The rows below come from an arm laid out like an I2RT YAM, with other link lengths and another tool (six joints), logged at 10 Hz.
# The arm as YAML. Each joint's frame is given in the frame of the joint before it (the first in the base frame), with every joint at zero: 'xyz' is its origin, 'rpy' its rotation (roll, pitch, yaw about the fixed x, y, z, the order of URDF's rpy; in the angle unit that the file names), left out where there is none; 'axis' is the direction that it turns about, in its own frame. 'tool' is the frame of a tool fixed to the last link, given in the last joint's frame.
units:
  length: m
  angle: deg
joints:
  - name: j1
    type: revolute
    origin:
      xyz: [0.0, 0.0, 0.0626]
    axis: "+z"
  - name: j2
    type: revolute
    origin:
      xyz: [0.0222, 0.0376, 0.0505]
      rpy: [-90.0, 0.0, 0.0]
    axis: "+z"
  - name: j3
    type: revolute
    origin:
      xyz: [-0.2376, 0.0, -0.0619]
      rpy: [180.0, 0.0, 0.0]
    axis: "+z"
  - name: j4
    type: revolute
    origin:
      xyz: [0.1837, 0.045, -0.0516]
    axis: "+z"
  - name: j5
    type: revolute
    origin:
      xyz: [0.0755, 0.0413, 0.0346]
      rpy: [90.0, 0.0, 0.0]
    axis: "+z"
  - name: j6
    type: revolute
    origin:
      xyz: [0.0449, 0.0, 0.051]
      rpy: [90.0, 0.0, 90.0]
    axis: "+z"
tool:
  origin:
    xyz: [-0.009, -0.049, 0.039]
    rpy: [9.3, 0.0, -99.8]
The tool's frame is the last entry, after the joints.
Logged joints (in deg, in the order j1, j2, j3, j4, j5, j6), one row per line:
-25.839, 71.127, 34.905, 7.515, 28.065, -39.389
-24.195, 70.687, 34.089, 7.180, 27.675, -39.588
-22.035, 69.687, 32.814, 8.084, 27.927, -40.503
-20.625, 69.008, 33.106, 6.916, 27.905, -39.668
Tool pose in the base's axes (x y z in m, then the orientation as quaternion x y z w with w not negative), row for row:
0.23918, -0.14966, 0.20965, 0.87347, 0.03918, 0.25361, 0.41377
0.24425, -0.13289, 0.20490, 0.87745, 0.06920, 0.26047, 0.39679
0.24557, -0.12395, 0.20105, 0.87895, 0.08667, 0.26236, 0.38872
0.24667, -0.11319, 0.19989, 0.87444, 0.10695, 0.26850, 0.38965
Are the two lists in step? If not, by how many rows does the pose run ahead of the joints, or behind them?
The pose runs 1 row behind the joints: the pose in row i belongs to the joints in row i - 1.
